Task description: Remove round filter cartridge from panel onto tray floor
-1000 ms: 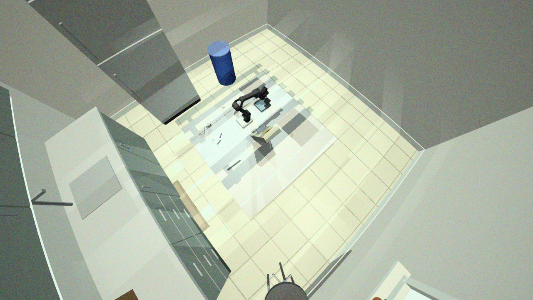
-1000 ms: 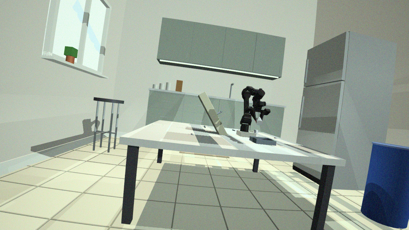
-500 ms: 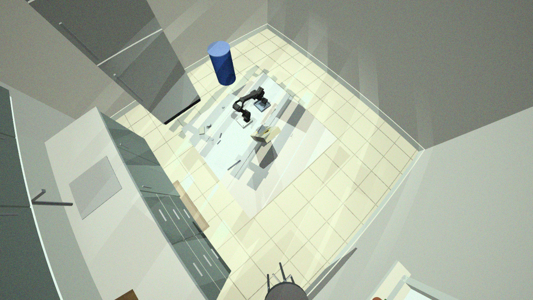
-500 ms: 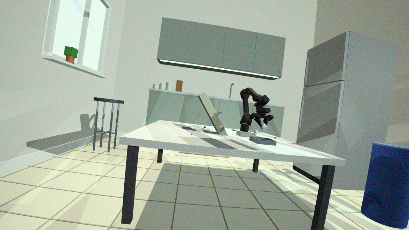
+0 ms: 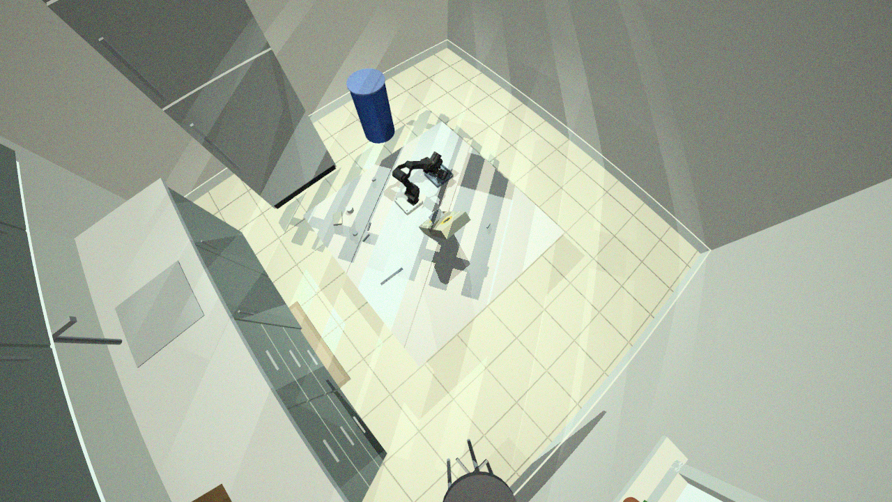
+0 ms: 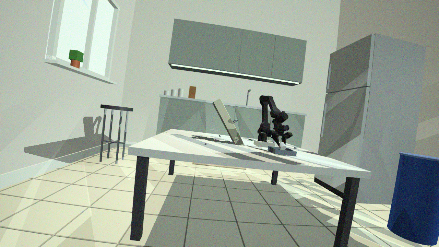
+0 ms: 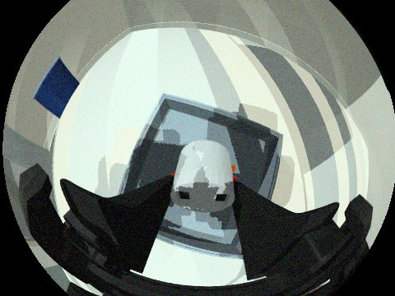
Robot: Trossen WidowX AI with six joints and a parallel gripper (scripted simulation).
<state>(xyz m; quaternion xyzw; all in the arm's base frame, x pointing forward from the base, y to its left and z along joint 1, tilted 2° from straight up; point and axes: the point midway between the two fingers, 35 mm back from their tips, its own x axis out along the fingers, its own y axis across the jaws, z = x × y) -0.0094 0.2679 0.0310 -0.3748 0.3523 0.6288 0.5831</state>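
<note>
Now: gripper tip right at the round grey filter cartridge. Also, from my gripper tip: tray (4 cm below); then service panel (32 cm ahead, 33 cm to the right, 12 cm above).
</note>
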